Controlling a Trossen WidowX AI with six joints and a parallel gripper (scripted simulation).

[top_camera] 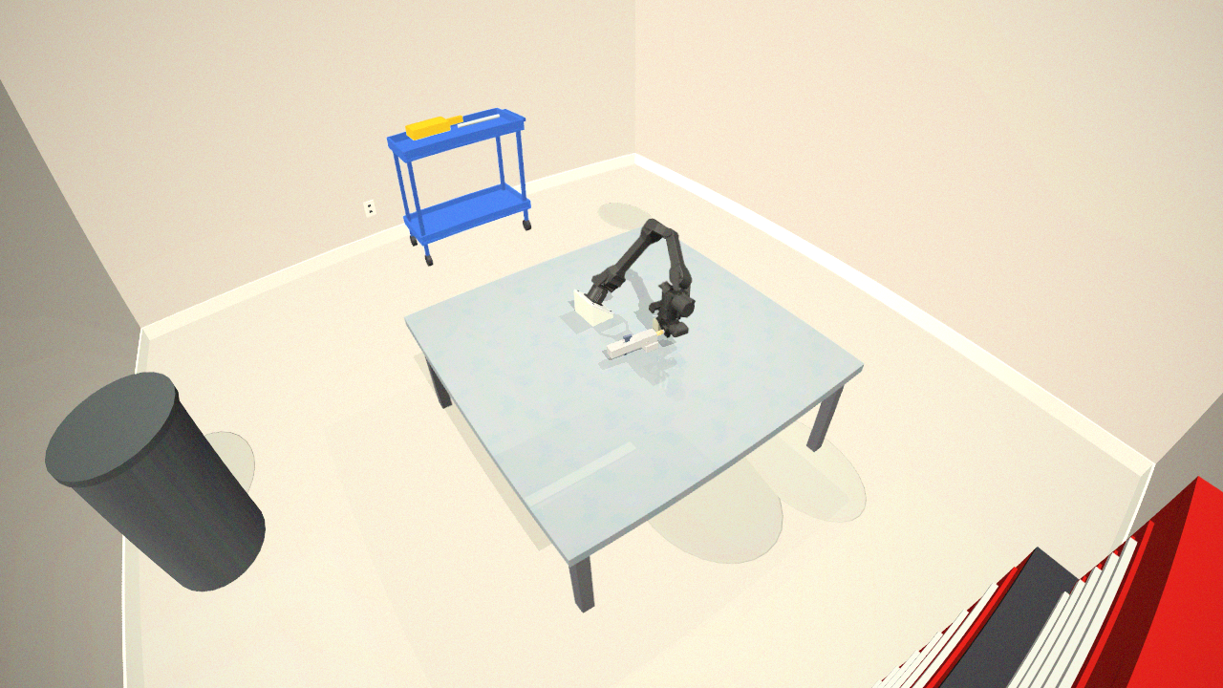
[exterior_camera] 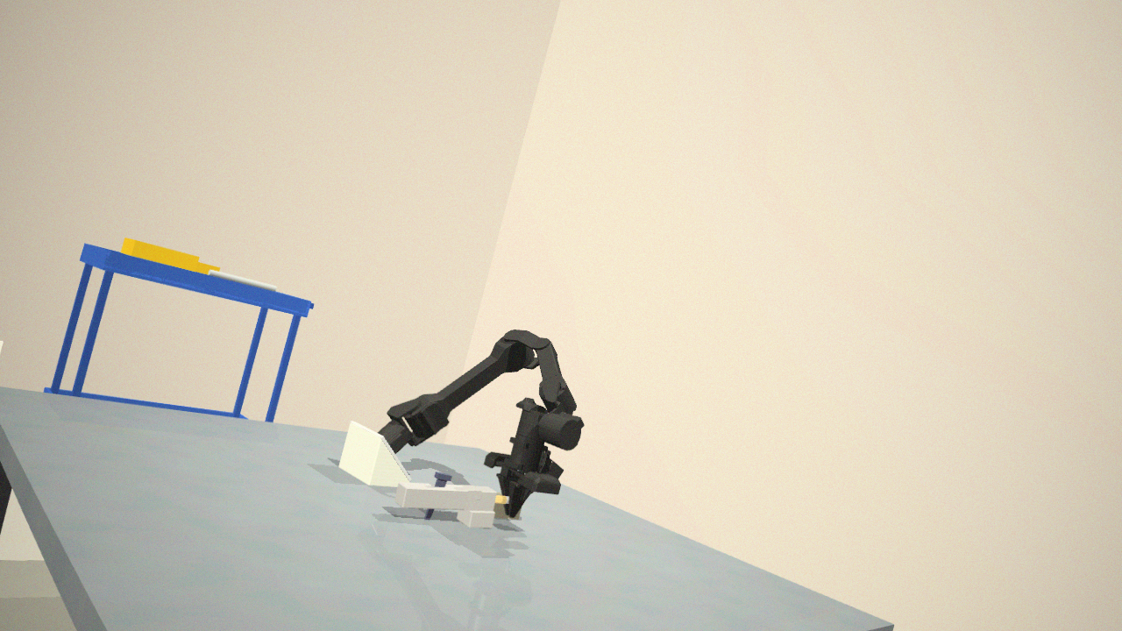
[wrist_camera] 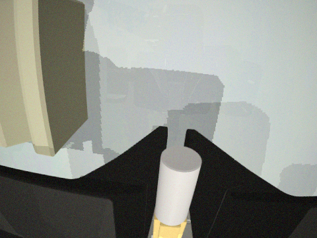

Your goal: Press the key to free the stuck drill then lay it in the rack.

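My gripper tip is now 50 mm to the left of the drill, 30 mm below it and 10 mm past it. Round my gripper tip: dark blue key: 160 mm to the right, 30 mm above, 20 mm behind; rack: 70 mm behind, 40 mm to the left.
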